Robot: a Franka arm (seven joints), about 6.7 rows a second.
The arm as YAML. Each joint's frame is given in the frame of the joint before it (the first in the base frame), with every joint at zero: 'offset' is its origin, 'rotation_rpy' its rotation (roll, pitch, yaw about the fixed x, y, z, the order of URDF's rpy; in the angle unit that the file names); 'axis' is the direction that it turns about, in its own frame. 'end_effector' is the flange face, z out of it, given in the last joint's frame.
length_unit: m
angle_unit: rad
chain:
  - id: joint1
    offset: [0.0, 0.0, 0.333]
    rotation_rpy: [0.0, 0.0, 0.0]
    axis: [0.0, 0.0, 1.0]
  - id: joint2
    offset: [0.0, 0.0, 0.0]
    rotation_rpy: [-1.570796, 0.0, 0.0]
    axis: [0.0, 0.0, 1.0]
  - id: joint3
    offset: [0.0, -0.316, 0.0]
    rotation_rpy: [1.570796, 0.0, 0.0]
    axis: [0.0, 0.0, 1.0]
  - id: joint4
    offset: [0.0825, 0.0, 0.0]
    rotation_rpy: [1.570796, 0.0, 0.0]
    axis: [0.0, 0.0, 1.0]
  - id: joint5
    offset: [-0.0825, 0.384, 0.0]
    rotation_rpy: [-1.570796, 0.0, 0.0]
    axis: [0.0, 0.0, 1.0]
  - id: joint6
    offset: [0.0, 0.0, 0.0]
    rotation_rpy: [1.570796, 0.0, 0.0]
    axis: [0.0, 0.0, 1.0]
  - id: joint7
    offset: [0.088, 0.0, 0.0]
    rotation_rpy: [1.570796, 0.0, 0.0]
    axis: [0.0, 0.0, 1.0]
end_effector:
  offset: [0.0, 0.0, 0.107]
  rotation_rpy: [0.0, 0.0, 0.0]
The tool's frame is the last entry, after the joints.
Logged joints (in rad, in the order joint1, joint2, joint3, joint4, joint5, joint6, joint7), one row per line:
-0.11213, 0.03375, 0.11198, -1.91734, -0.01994, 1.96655, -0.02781
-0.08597, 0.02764, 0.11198, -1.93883, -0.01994, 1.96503, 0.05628
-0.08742, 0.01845, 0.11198, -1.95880, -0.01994, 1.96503, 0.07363
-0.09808, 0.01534, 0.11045, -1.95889, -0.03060, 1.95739, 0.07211
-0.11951, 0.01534, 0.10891, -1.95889, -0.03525, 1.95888, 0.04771
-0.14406, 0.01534, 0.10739, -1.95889, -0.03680, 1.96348, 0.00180
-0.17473, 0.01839, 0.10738, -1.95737, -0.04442, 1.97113, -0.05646
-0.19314, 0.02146, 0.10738, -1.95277, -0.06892, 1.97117, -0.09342
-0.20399, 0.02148, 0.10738, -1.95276, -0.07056, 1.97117, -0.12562
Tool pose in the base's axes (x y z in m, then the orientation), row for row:
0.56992, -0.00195, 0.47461, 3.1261, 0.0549, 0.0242
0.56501, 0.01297, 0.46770, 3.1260, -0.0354, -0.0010
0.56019, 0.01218, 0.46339, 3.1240, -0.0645, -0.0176
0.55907, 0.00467, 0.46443, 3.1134, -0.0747, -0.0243
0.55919, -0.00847, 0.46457, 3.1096, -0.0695, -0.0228
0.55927, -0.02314, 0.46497, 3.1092, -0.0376, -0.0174
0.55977, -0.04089, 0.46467, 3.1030, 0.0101, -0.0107
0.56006, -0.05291, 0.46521, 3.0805, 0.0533, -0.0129
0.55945, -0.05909, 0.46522, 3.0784, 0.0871, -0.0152
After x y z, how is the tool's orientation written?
As a rotation vector, in radians.
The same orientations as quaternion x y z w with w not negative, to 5 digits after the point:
0.99979, 0.01756, 0.00774, 0.00746
0.99991, -0.01132, -0.00032, 0.00770
0.99974, -0.02064, -0.00563, 0.00844
0.99959, -0.02398, -0.00780, 0.01360
0.99960, -0.02234, -0.00733, 0.01557
0.99978, -0.01209, -0.00560, 0.01606
0.99980, 0.00325, -0.00345, 0.01928
0.99938, 0.01729, -0.00419, 0.03030
0.99911, 0.02827, -0.00493, 0.03096

